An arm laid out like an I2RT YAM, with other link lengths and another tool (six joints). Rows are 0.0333 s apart.
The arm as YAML. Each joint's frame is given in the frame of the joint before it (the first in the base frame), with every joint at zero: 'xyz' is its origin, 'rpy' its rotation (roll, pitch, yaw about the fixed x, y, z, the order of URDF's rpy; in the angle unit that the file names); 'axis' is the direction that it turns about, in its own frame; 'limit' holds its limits. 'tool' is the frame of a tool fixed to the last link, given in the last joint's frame.
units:
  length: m
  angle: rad
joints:
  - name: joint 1
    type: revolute
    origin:
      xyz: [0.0, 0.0, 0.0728]
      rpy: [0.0, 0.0, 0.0]
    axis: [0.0, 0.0, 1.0]
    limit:
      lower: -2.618
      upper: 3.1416
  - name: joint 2
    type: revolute
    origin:
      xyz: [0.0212, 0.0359, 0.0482]
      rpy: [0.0, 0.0, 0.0]
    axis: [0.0, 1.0, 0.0]
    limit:
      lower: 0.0
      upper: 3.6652
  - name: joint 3
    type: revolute
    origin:
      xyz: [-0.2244, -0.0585, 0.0]
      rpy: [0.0, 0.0, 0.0]
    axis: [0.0, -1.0, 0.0]
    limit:
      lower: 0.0
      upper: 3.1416
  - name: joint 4
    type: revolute
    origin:
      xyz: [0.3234, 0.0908, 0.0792]
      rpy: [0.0, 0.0, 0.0]
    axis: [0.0, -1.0, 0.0]
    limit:
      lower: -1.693
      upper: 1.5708
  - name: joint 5
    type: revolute
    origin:
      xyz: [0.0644, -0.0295, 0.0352]
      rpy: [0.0, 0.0, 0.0]
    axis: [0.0, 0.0, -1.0]
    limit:
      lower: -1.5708
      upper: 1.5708
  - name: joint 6
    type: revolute
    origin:
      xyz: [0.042, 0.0, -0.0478]
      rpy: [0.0, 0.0, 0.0]
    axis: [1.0, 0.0, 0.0]
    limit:
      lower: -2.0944
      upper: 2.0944
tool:
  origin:
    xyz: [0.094, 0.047, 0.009]
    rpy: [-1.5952, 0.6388, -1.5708]
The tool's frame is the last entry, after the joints.
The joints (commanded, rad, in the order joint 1, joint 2, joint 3, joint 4, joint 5, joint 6), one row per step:
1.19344, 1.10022, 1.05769, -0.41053, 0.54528, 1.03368
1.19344, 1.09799, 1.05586, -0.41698, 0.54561, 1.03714
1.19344, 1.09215, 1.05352, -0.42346, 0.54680, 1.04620
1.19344, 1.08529, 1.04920, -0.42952, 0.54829, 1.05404
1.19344, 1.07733, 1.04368, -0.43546, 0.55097, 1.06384
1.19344, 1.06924, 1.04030, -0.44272, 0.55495, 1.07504
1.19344, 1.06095, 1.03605, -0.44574, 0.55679, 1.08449
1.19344, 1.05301, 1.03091, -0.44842, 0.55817, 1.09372
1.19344, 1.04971, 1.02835, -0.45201, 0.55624, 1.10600
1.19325, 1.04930, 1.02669, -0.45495, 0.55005, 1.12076
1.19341, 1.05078, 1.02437, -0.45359, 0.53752, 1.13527
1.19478, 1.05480, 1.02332, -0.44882, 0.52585, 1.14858
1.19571, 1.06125, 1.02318, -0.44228, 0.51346, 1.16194
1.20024, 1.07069, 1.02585, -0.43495, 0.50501, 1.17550
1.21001, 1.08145, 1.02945, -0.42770, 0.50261, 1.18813
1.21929, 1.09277, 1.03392, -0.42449, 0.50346, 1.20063
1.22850, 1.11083, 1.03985, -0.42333, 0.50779, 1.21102
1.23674, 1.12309, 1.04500, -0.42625, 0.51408, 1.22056
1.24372, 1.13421, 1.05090, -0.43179, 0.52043, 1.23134
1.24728, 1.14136, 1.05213, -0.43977, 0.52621, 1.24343
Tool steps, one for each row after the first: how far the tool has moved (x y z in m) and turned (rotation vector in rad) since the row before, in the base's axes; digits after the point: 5 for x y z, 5 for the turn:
-0.00016, -0.00087, -0.00112, -0.00303, 0.00390, -0.00160
-0.00018, -0.00181, 0.00025, 0.00397, 0.00532, -0.00451
-0.00025, -0.00196, -0.00030, 0.00248, 0.00474, -0.00433
-0.00016, -0.00232, -0.00038, 0.00381, 0.00522, -0.00616
-0.00004, -0.00261, 0.00058, 0.00556, 0.00499, -0.00787
-0.00022, -0.00217, 0.00087, 0.00791, 0.00366, -0.00528
-0.00023, -0.00202, 0.00031, 0.00699, 0.00406, -0.00478
-0.00012, -0.00096, -0.00042, 0.00713, 0.00810, -0.00302
-0.00014, -0.00008, -0.00105, 0.00847, 0.01170, -0.00044
-0.00064, 0.00118, -0.00155, 0.01090, 0.01374, 0.00556
-0.00080, 0.00199, -0.00130, 0.01172, 0.01210, 0.00642
-0.00049, 0.00251, -0.00151, 0.01200, 0.01248, 0.00656
-0.00128, 0.00333, -0.00104, 0.01192, 0.01080, 0.00656
-0.00270, 0.00391, -0.00100, 0.00968, 0.00799, 0.00679
-0.00229, 0.00341, -0.00147, 0.00548, 0.00790, 0.00345
-0.00163, 0.00429, -0.00383, -0.00355, 0.00765, 0.00112
-0.00161, 0.00264, -0.00259, -0.00364, 0.00583, -0.00127
-0.00122, 0.00202, -0.00220, -0.00349, 0.00657, -0.00313
-0.00019, 0.00054, -0.00336, -0.00547, 0.00838, -0.00667

